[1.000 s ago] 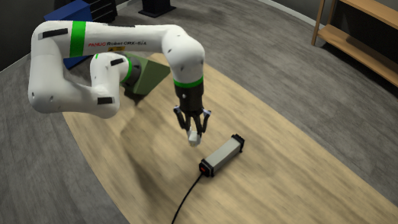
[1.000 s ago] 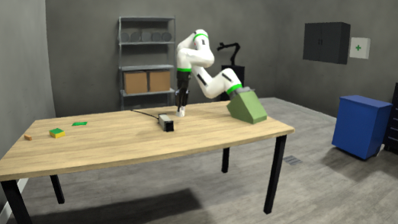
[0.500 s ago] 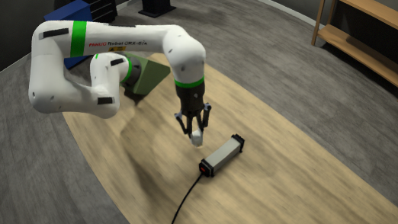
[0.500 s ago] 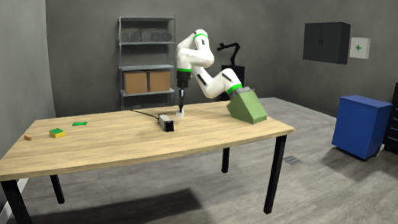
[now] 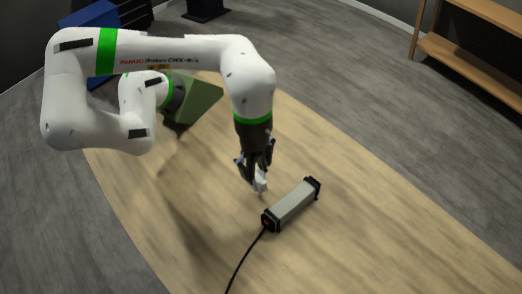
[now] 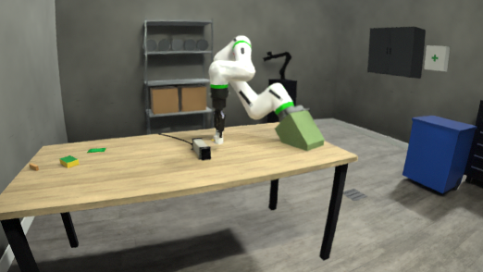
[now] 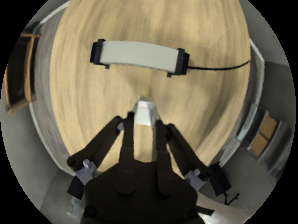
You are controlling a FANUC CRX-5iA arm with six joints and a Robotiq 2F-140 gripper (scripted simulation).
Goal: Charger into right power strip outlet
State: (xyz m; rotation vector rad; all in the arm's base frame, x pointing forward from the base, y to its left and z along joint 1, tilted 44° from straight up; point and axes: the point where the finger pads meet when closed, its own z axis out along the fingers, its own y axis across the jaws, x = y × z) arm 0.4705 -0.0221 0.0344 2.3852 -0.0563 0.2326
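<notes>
The power strip is 130 mm ahead of my hand, 20 mm to the left of it and 40 mm below it. Also, from my hand: yellow-green sponge: 810 mm ahead, 120 mm to the right, 60 mm below; then flat green piece: 660 mm ahead, 290 mm to the right, 70 mm below; then white charger: 10 mm ahead, 10 mm below.
</notes>
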